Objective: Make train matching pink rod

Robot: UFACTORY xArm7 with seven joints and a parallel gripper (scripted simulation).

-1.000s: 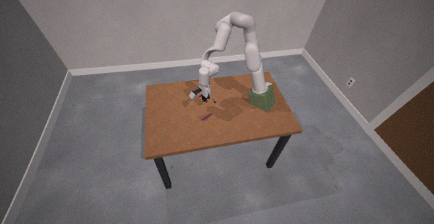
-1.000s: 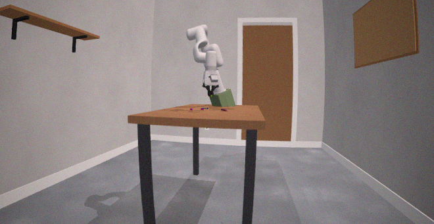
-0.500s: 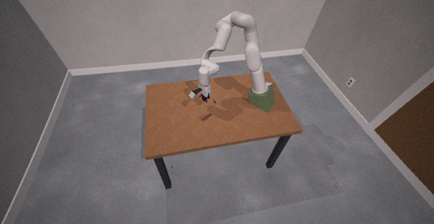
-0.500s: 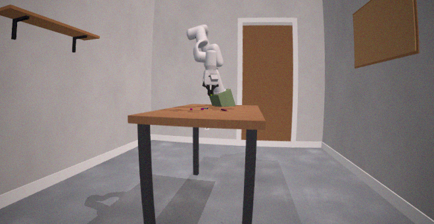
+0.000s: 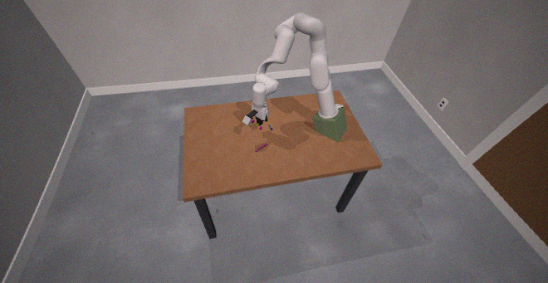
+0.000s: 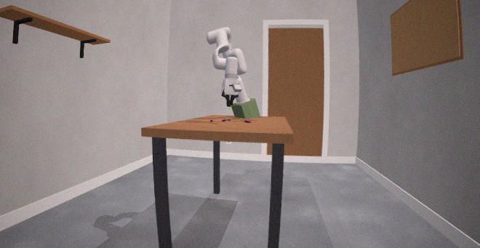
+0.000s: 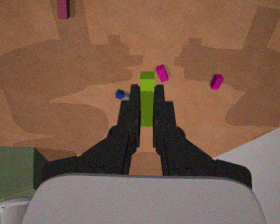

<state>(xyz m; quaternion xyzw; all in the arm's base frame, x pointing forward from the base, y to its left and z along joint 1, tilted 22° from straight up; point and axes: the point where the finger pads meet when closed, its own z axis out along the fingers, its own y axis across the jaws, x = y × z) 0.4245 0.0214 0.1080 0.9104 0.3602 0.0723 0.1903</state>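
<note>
The grey rod is 110 mm below my hand, 80 mm behind it and 40 mm to the right of it. Also, from my hand: lime rod: 20 mm below; then pink rod: 120 mm to the left, 110 mm below, 10 mm ahead; then blue rod: 110 mm below, 80 mm behind, 20 mm to the right.
</note>
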